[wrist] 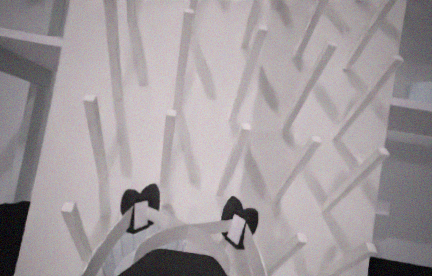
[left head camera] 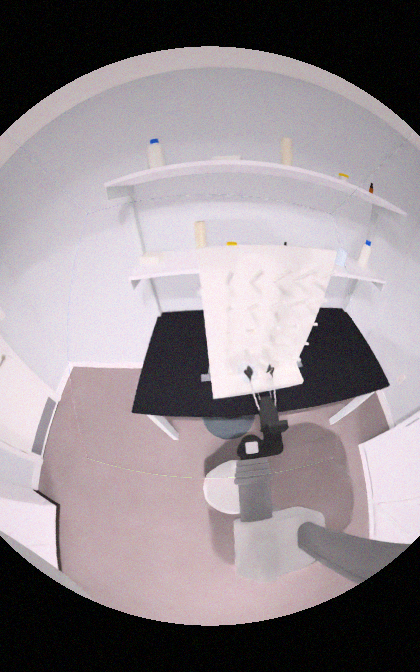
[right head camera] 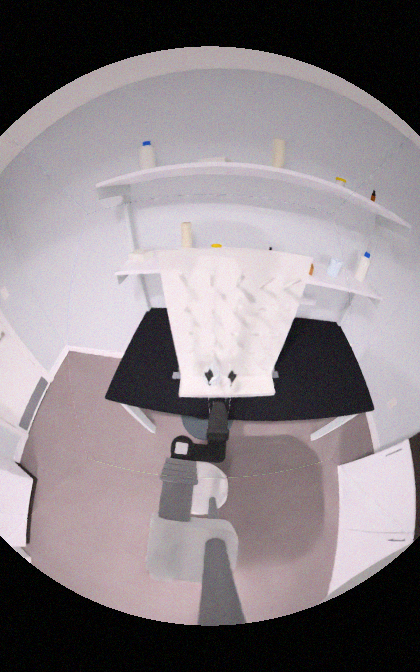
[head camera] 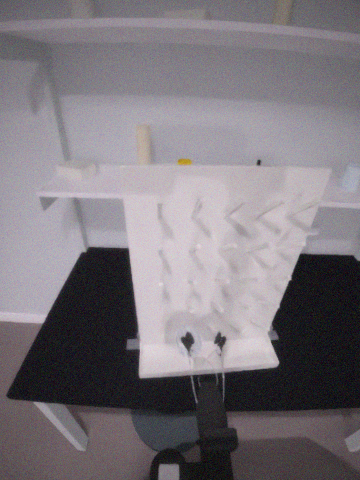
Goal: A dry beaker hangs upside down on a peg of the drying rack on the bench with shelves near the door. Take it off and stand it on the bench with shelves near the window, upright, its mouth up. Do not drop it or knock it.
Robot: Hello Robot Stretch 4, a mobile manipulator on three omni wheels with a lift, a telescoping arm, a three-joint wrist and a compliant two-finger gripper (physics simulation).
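Places are measured from the robot's base along level axes (x ahead, y left, z up), in millimetres.
Where they show: gripper, between the fingertips: (wrist: 191, 206) (head camera: 203, 332).
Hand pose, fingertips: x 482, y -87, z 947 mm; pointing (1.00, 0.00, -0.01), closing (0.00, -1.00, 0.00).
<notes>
Each offset is from my fingertips to the top centre of the thing. "pt": to the spot under its first point. Level surfaces: height alone.
The beaker @[dx +16, dy +36, dz -9 mm] (head camera: 180, 336) (right head camera: 216, 370) (wrist: 127, 247) is clear and faint, low on the left half of the white drying rack @[pt dx +88, dy +163, dz +27 mm] (head camera: 145, 300) (left head camera: 215, 325) (right head camera: 176, 310) (wrist: 65, 150). In the wrist view it is largely hidden behind the finger straps, so its peg and mouth cannot be made out. The rack stands on the black-topped bench @[dz -212 mm] (head camera: 90, 325) (left head camera: 175, 350) (right head camera: 325, 365). My gripper (head camera: 204, 341) (left head camera: 260, 371) (right head camera: 220, 376) (wrist: 191, 206) is open in front of the rack's lower part. In the head view its left fingertip overlaps the beaker. The window bench does not show.
Many thin pegs stick out of the rack above and right of the gripper. Shelves (head camera: 75, 187) (left head camera: 175, 172) behind carry bottles and boxes. A round stool base @[dx +151, dy +79, dz -944 mm] (head camera: 162, 430) (left head camera: 227, 427) is under the bench's front edge. A white cabinet (right head camera: 375, 500) stands at the right.
</notes>
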